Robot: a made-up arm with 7 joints.
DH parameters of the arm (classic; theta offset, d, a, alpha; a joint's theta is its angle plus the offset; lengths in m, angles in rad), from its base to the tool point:
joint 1: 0 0.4 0 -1.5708
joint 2: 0 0 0 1.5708
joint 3: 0 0.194 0.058 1.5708
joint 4: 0 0 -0.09 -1.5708
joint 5: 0 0.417 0 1.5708
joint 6: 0 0 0.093 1.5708
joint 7: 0 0 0 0
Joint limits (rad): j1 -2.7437..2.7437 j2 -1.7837..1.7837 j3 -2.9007..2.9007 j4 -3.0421..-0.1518 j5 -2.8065..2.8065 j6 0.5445..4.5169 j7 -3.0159..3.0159
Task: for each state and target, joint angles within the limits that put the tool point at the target. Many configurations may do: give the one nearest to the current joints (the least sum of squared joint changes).
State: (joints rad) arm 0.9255 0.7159 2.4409 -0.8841 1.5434 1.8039 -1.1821
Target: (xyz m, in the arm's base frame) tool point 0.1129 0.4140 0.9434
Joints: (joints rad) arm 0.5799 1.0692 2.5130 -0.9898 1.6005 2.0246 -1.1821
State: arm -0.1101 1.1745 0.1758 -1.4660 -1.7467 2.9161 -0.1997
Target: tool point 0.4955 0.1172 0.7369
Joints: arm -0.1408 0.3394 0.2629 -1.0252 -1.7011 3.1716 -0.1997
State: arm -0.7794 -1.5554 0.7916 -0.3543 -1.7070 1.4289 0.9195
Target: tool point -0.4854 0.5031 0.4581
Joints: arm -0.8118 -1.5770 0.7943 -0.1518 -1.6644 1.0168 0.9195
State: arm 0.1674 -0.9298 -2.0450 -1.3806 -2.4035 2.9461 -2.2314
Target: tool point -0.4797 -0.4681 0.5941
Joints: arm 0.2738 -1.0328 -2.0689 -0.7339 -2.2655 2.0810 -2.2314
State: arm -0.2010 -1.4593 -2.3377 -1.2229 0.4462 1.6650 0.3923
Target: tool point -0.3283 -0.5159 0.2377
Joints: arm -0.0070 -1.3306 -1.9978 -1.5818 0.4464 1.5516 0.3923
